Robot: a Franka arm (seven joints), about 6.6 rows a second.
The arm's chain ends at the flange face. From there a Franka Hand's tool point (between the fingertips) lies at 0.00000 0.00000 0.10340 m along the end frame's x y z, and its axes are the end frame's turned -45 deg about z.
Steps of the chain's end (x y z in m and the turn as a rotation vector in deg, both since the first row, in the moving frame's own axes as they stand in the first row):
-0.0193 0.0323 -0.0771 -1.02 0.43 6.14
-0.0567 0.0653 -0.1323 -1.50 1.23 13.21
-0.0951 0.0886 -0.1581 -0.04 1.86 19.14
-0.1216 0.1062 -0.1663 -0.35 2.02 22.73
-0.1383 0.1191 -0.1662 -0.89 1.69 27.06
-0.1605 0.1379 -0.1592 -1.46 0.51 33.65
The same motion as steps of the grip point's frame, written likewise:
-0.0373 0.0110 -0.0771 -1.03 -0.42 6.14
-0.0870 0.0095 -0.1324 -1.93 -0.19 13.21
-0.1280 -0.0018 -0.1582 -1.34 1.29 19.14
-0.1596 -0.0075 -0.1664 -1.68 1.18 22.73
-0.1818 -0.0102 -0.1663 -1.82 0.57 27.06
-0.2129 -0.0140 -0.1592 -1.39 -0.67 33.65

